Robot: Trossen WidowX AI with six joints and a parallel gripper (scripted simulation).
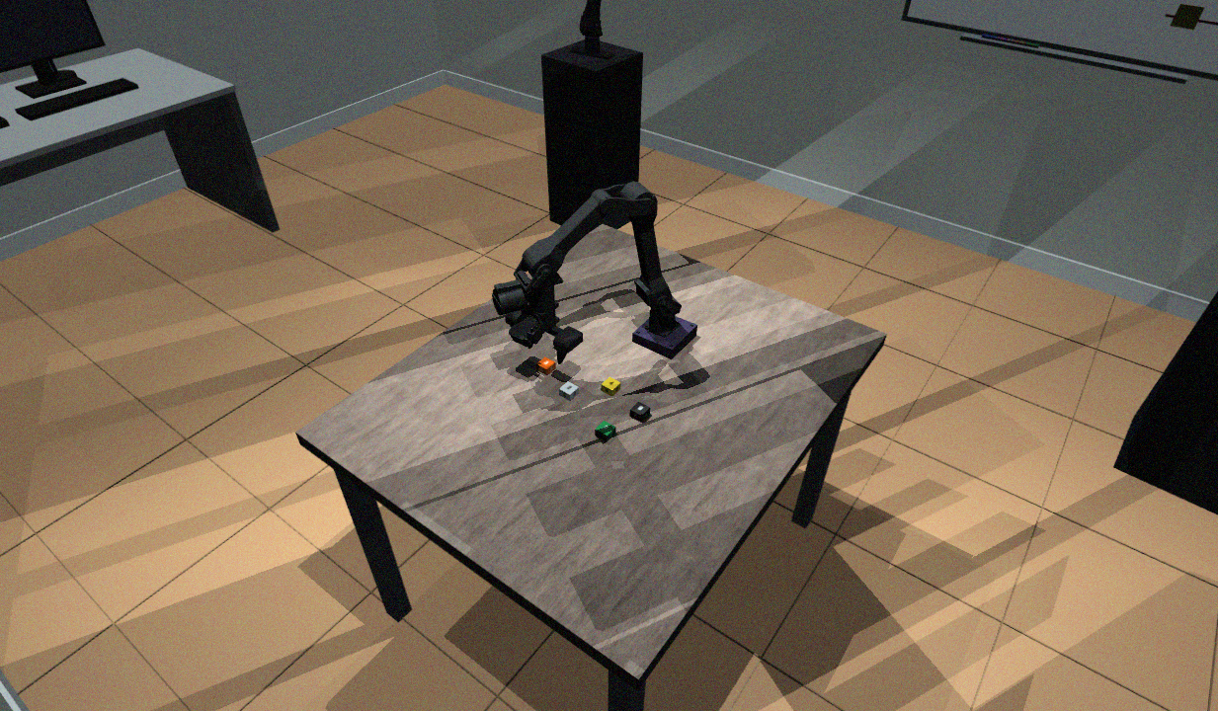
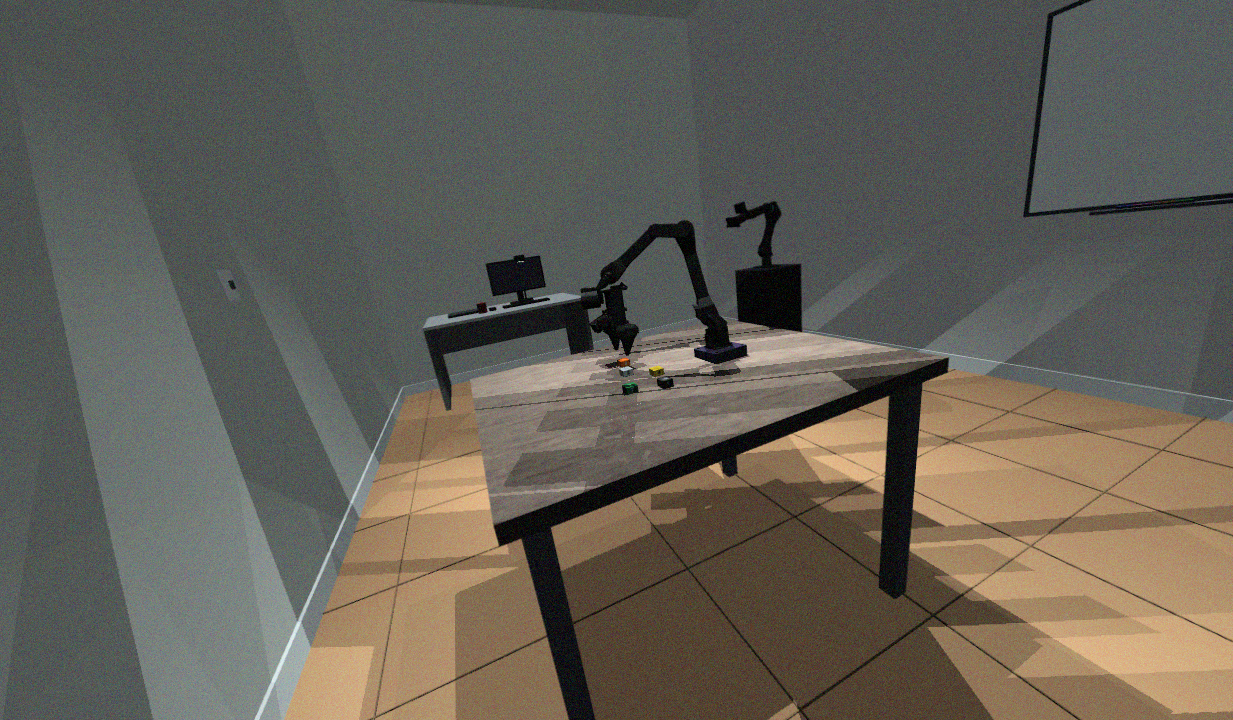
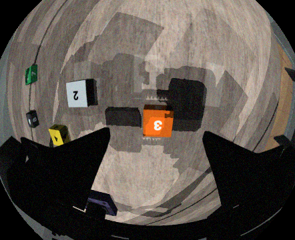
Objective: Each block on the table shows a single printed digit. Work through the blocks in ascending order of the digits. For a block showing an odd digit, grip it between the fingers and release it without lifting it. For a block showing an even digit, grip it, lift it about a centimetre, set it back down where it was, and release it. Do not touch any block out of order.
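Right now my gripper tip is 30 mm above the orange block. Also, from my gripper tip: white block: 30 mm ahead, 100 mm to the left, 30 mm below; green block: 70 mm ahead, 240 mm to the left, 30 mm below; yellow block: 50 mm behind, 160 mm to the left, 30 mm below.
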